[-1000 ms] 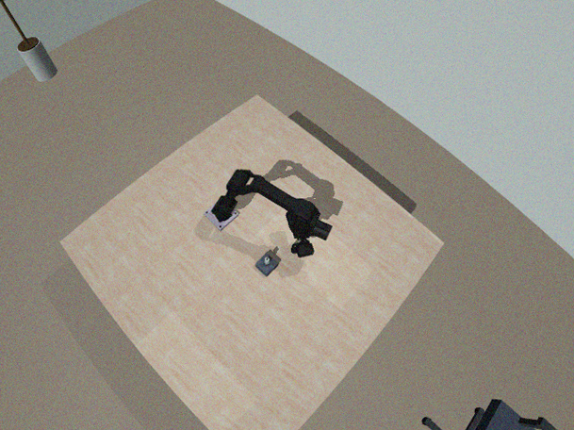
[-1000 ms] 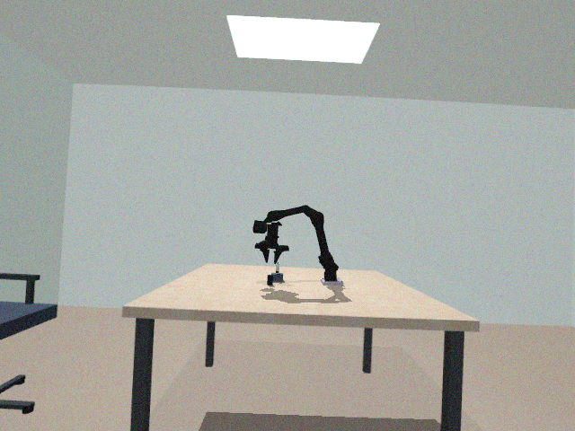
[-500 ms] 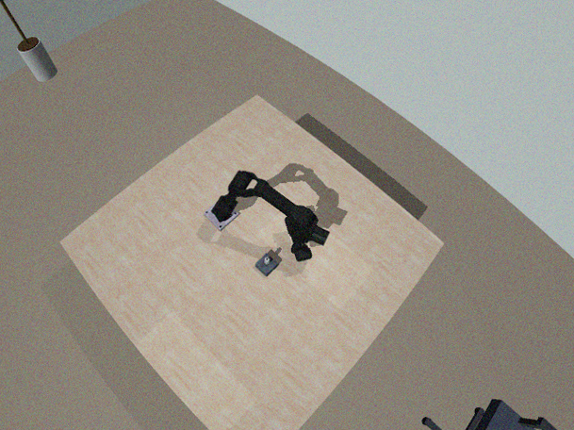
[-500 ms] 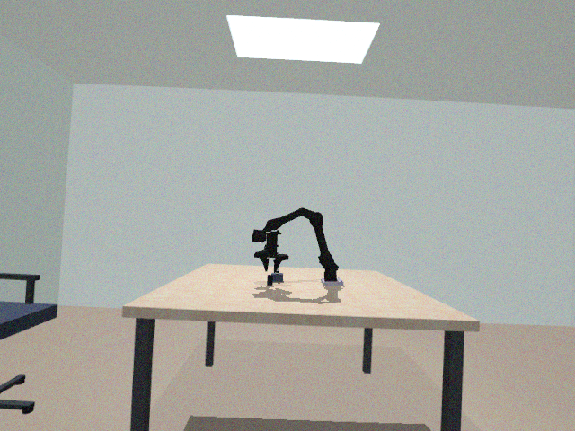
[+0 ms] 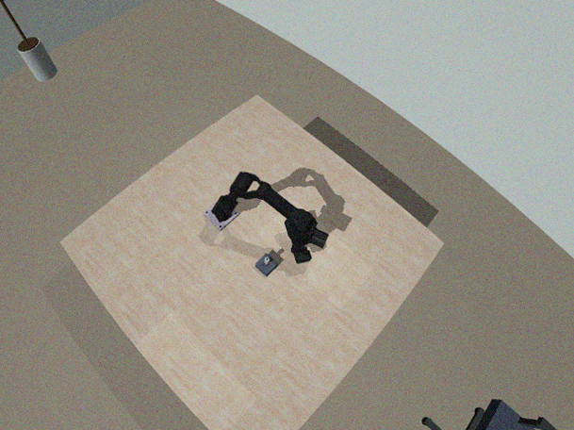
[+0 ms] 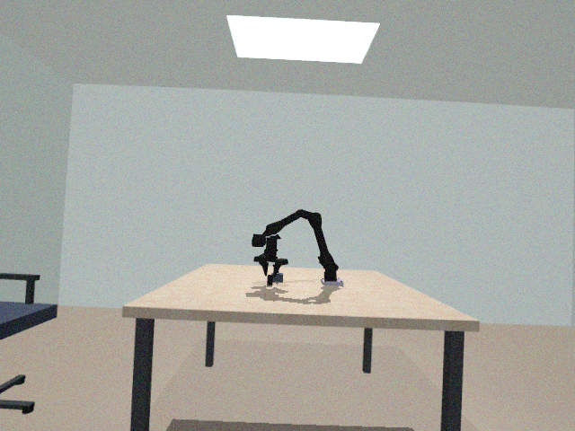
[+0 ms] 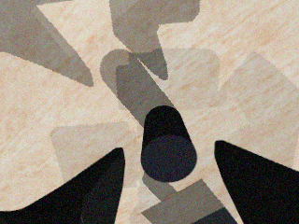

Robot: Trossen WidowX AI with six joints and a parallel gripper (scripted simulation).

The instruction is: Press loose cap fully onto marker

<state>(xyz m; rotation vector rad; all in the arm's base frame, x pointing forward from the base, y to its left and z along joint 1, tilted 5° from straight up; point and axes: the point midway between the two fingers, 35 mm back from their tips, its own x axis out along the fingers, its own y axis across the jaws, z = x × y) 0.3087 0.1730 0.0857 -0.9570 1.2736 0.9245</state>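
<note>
The dark cap is 2 cm below my gripper tip. Round my gripper tip: marker (14 cm to the right, 4 cm above, 1 cm behind); holder block (14 cm to the right, 2 cm below, 1 cm behind).
</note>
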